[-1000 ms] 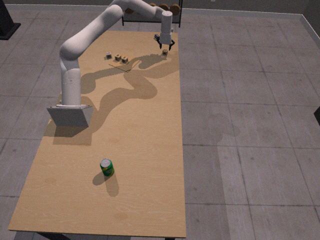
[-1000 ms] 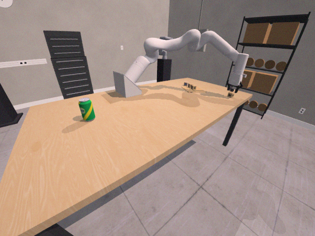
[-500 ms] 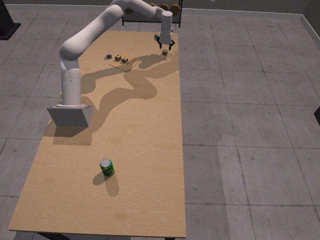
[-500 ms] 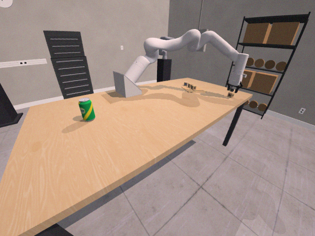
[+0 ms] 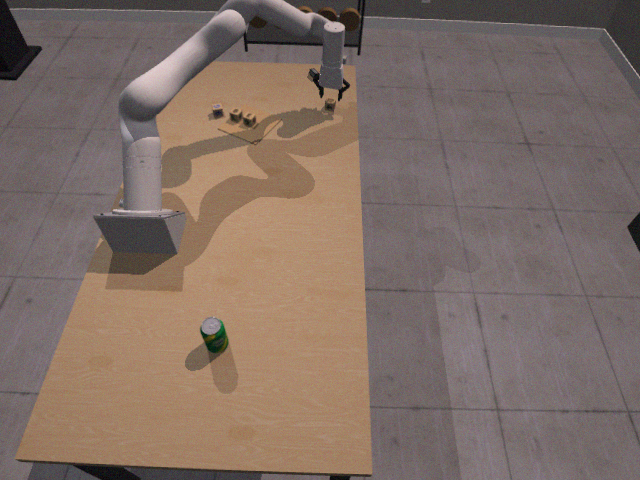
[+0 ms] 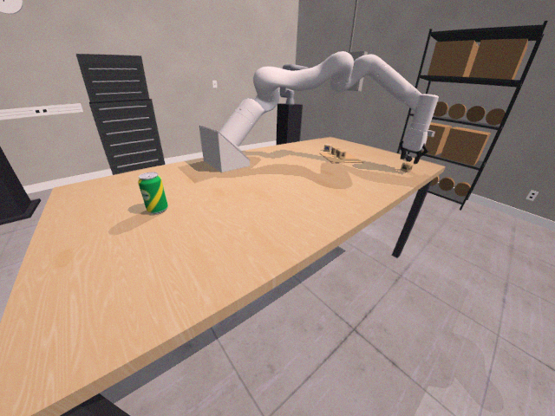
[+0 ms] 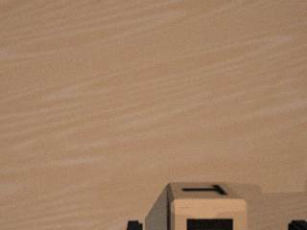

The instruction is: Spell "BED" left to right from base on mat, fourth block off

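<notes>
My hand is 50 mm above the wooden letter block. Also, from my hand: green can 1170 mm to the right, 270 mm behind; then tan mat 340 mm behind, 150 mm to the right, 60 mm below; then small dark object 250 mm to the left, 90 mm behind, 50 mm below.
</notes>
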